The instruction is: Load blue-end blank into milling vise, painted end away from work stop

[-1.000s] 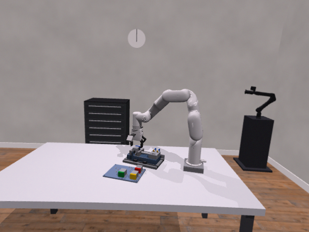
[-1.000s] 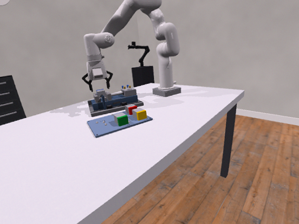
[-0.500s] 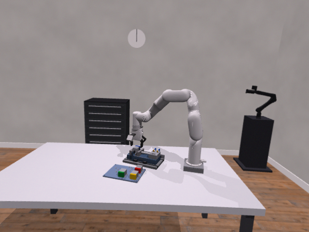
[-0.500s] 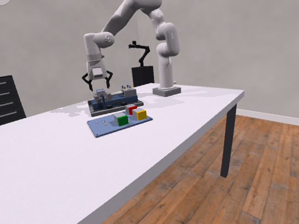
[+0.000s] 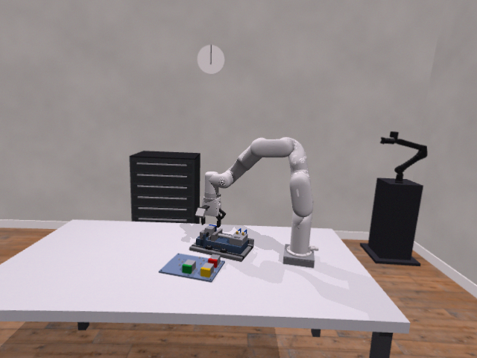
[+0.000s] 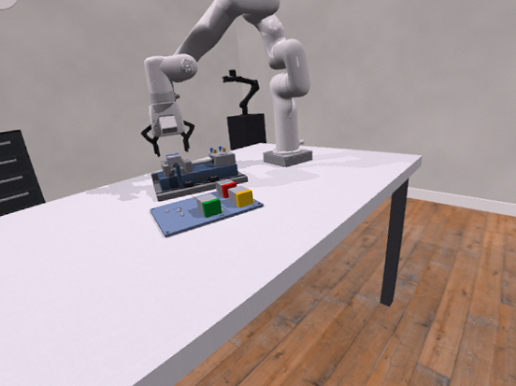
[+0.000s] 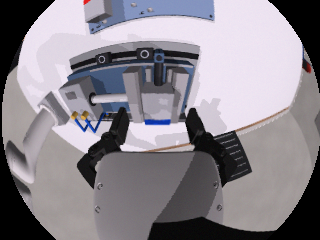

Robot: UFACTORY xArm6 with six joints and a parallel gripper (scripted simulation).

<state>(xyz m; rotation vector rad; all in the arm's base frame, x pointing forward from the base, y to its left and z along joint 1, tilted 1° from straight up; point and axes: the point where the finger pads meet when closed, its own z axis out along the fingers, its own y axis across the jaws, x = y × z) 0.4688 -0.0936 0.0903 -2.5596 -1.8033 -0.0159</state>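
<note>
My hand is 3 cm above the blue-ended blank. Round my hand: hose block 15 cm behind, 6 cm to the left, 5 cm below; milling vise 9 cm below, 7 cm behind, 2 cm to the left; fixed jaw 5 cm below, 3 cm ahead, 1 cm to the right.
</note>
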